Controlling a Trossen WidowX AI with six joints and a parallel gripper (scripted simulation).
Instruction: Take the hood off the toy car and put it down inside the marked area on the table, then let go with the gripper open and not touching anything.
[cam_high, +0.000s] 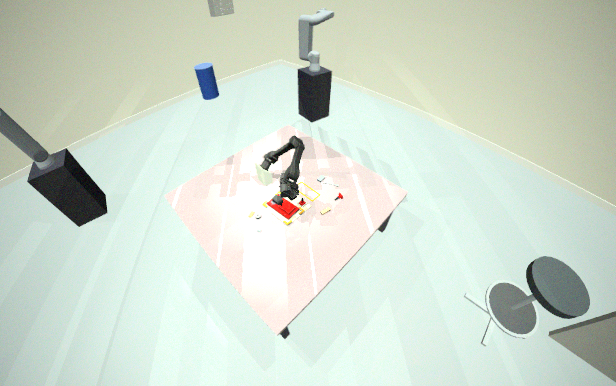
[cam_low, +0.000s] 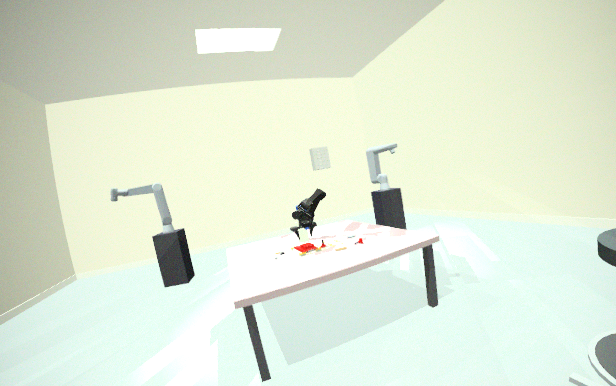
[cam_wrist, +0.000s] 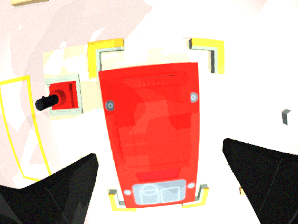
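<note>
The red hood lies 6 cm below my gripper tip. Also, from my gripper tip: tan block (20 cm to the left, 16 cm ahead, 9 cm below).
</note>
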